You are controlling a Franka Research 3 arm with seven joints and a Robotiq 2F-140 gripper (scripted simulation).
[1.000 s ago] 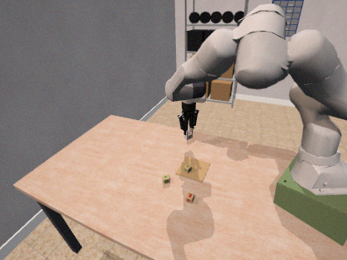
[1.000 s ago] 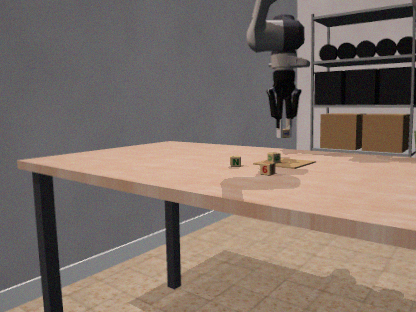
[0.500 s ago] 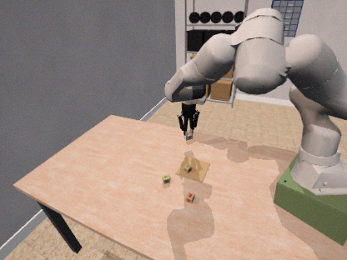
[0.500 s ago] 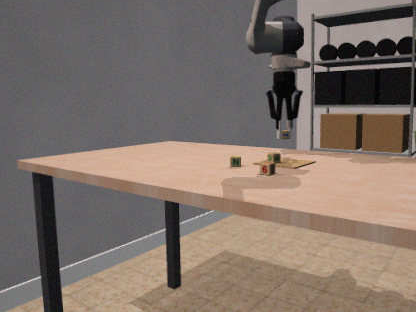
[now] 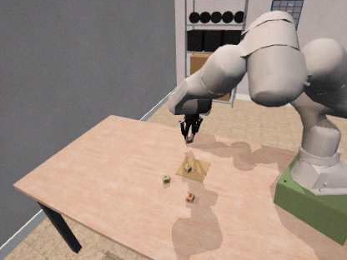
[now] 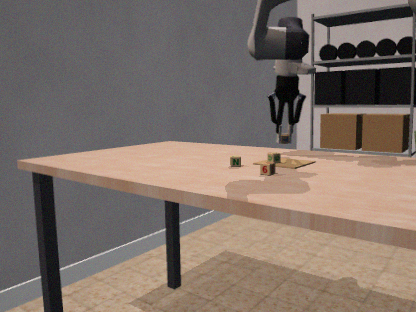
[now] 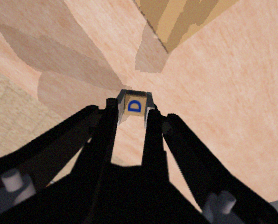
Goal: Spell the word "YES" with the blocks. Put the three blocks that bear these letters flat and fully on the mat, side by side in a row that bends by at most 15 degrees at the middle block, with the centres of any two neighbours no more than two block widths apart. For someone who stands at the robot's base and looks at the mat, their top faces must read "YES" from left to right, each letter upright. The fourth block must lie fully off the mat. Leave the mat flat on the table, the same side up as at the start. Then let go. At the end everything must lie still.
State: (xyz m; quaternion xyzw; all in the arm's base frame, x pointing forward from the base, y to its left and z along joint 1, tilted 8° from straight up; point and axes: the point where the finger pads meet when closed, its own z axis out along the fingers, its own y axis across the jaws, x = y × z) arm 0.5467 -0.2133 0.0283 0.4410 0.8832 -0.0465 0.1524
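My gripper is now 2 cm above the S block. From my hand the other things lie so: green N block (27 cm to the left, 6 cm below, 5 cm ahead); Y block (18 cm to the left, 6 cm below, 3 cm behind); tan mat (15 cm to the left, 8 cm below, 6 cm behind).
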